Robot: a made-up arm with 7 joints.
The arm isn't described. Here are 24 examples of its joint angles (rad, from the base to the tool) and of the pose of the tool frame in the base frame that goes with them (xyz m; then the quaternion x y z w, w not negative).
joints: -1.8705 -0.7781 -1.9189 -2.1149 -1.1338 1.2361 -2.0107
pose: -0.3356 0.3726 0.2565 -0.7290 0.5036 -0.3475 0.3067
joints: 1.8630 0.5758 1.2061 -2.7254 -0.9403 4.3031 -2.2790
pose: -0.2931 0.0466 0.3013 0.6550 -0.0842 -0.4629 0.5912
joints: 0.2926 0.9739 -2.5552 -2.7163 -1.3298 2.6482 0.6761
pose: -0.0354 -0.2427 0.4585 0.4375 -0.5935 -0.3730 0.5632
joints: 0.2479 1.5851 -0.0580 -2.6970 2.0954 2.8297 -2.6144
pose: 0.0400 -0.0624 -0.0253 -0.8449 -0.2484 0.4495 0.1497
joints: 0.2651 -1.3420 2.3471 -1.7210 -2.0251 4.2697 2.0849
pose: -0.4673 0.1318 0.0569 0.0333 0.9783 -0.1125 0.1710
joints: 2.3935 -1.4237 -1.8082 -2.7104 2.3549 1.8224 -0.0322
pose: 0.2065 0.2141 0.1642 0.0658 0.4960 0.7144 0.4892
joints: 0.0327 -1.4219 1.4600 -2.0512 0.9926 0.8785 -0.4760
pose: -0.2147 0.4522 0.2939 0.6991 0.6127 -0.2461 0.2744
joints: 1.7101 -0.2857 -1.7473 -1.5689 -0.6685 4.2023 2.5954
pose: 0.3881 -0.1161 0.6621 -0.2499 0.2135 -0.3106 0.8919
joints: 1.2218 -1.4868 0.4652 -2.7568 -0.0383 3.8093 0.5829
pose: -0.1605 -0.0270 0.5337 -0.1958 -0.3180 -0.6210 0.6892
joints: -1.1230 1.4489 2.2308 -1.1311 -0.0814 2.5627 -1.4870
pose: 0.5194 -0.4088 0.5543 -0.4239 -0.2121 -0.8568 0.2031
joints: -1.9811 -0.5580 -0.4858 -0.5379 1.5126 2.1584 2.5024
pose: -0.0285 0.2716 0.9623 0.0648 0.3542 -0.6362 0.6824
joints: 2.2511 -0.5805 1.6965 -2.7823 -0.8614 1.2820 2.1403
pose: -0.2154 -0.1817 0.2182 -0.3024 -0.4092 -0.7197 0.4724
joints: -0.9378 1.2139 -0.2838 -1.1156 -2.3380 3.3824 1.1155
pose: 0.3158 -0.5283 0.0891 0.9340 0.1631 0.0921 0.3043
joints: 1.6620 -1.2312 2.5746 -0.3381 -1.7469 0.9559 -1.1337
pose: -0.0359 -0.7470 0.4110 0.3109 -0.3907 -0.8657 0.0343
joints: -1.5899 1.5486 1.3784 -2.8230 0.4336 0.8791 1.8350
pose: 0.2381 0.0211 0.2194 0.4876 0.1289 -0.8512 0.1451
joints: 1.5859 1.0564 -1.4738 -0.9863 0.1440 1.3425 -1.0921
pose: 0.3797 0.5679 0.5200 0.6709 0.5945 -0.1244 0.4254
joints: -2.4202 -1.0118 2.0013 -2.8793 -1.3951 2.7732 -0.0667
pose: 0.2054 -0.0977 0.1124 0.6622 0.4475 -0.5390 0.2660
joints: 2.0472 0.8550 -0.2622 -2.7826 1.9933 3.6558 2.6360
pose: 0.0127 0.2202 0.1269 -0.1918 0.8676 -0.2981 0.3488
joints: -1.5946 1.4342 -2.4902 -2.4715 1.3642 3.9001 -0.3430
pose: -0.1679 -0.1116 0.5609 -0.3227 -0.0731 -0.5046 0.7975
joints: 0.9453 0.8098 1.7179 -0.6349 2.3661 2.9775 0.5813
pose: 0.0578 0.5453 0.6935 -0.1244 0.3460 0.9086 0.1980
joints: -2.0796 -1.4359 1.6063 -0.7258 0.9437 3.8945 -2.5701
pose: 0.4856 0.4515 0.3659 -0.1847 0.3746 0.2962 0.8589
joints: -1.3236 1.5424 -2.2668 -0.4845 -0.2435 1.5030 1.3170
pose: 0.0268 -0.7577 0.4039 -0.1657 -0.3508 -0.1362 0.9116
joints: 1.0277 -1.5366 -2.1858 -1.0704 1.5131 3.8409 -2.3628
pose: -0.1010 -0.6017 0.0472 0.6573 -0.7154 0.1428 0.1890
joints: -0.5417 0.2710 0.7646 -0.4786 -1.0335 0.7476 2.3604
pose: 0.3776 -0.0887 0.8908 0.0928 -0.9662 0.2295 0.0723
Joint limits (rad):
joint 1: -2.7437..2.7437
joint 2: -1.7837..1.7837
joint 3: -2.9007..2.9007
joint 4: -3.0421..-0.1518
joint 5: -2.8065..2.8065
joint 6: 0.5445..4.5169
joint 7: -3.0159..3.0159
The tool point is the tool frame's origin. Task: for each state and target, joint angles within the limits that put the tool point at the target. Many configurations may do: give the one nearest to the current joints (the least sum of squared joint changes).
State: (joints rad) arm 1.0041 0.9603 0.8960 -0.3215 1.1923 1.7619 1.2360
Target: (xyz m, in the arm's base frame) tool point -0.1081 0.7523 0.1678
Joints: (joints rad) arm 1.4114 1.3991 0.8753 -0.7534 1.2067 1.7512 1.2360
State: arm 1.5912 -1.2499 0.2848 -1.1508 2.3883 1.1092 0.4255
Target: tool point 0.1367 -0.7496 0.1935
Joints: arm 1.8483 -1.7837 0.3569 -0.3869 2.3907 0.7818 0.4255
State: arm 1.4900 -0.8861 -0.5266 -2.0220 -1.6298 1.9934 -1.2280
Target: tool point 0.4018 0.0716 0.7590
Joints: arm 1.7584 -0.5653 -1.0224 -1.5339 -1.5914 1.8387 -1.2280
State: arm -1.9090 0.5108 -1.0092 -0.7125 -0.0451 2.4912 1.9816
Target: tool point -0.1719 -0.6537 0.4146
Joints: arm -1.4262 0.7542 -0.6749 -1.3749 -0.1030 2.5861 1.9816
